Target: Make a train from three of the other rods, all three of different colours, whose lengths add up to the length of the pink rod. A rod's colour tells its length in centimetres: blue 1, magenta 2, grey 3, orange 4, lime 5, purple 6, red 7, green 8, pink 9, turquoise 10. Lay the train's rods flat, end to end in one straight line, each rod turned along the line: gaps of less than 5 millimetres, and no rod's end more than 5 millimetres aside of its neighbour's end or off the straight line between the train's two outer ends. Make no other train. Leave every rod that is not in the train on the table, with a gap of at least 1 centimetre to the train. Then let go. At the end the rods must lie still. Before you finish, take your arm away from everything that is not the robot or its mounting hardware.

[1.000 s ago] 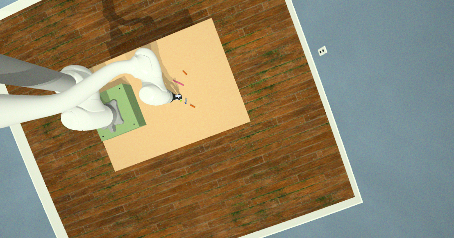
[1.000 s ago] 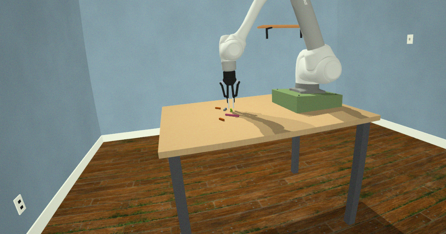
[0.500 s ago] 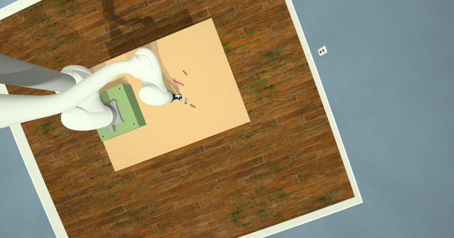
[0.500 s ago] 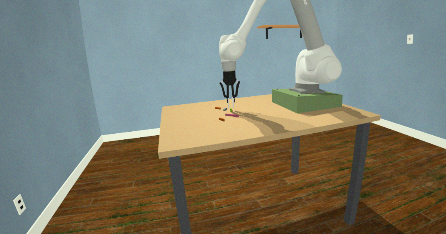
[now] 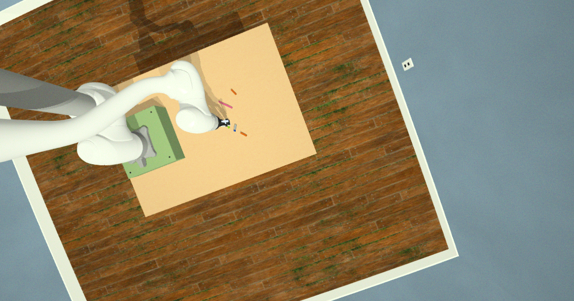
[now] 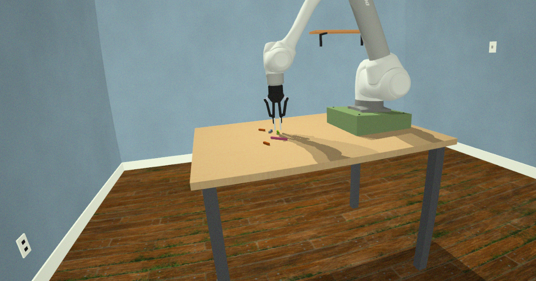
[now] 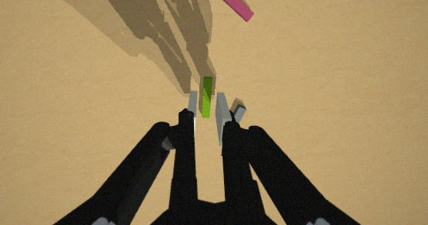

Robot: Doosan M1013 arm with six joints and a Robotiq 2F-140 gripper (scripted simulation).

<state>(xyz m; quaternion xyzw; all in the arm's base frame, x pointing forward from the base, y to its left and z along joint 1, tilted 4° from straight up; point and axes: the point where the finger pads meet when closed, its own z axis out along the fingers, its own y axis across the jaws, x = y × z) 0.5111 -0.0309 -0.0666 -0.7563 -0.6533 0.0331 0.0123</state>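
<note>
The lime rod lies 50 mm below my hand. Round my hand: blue rod: 30 mm ahead, 50 mm to the right, 50 mm below; grey rod: 40 mm ahead, 30 mm to the right, 50 mm below; pink rod: 20 mm ahead, 120 mm to the left, 50 mm below.
</note>
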